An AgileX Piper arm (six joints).
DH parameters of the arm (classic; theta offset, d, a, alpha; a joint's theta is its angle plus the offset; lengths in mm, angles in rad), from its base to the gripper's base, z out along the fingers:
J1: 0 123 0 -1.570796
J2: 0.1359 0 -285.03 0
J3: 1.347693 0 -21.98 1.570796
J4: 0 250.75 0 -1.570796
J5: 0 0 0 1.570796
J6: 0 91 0 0
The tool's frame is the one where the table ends.
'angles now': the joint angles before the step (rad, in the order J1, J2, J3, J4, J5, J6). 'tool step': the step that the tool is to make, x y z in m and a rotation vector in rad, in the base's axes. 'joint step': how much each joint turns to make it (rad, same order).
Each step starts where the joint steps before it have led.
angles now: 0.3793, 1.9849, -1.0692, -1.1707, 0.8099, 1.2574
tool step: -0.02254, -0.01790, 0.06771, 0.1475, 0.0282, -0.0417
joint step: -0.0561, -0.2354, 0.0031, 0.3225, 0.0194, -0.3195
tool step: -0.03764, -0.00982, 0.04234, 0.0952, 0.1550, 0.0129
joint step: -0.0296, -0.1743, 0.0000, 0.3108, 0.1603, -0.3390
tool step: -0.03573, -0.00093, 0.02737, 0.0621, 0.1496, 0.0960
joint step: -0.0022, -0.1258, 0.0019, 0.1835, 0.1704, -0.2535
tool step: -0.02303, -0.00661, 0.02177, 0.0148, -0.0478, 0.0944
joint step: -0.0054, -0.1218, 0.0306, 0.0210, 0.0061, -0.1144
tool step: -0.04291, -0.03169, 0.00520, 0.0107, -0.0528, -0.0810
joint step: -0.0972, -0.1896, 0.1305, 0.0022, 0.0000, -0.0179
